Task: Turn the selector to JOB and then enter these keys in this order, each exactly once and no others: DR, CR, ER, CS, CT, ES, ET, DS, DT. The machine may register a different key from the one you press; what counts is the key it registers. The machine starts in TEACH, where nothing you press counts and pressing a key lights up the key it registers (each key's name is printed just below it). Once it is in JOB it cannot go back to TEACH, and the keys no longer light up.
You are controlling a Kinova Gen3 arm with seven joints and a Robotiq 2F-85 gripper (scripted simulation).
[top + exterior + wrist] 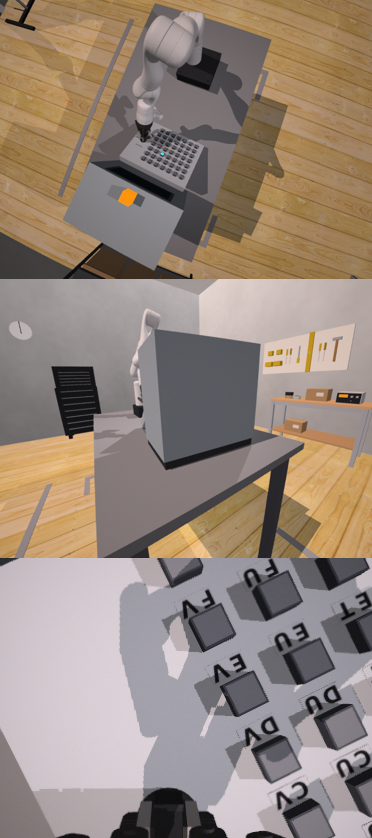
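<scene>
The black selector knob is 1 cm ahead of my hand and 1 cm below it. Round my hand: grey keypad panel: 4 cm ahead, 11 cm to the left, 6 cm below.
</scene>
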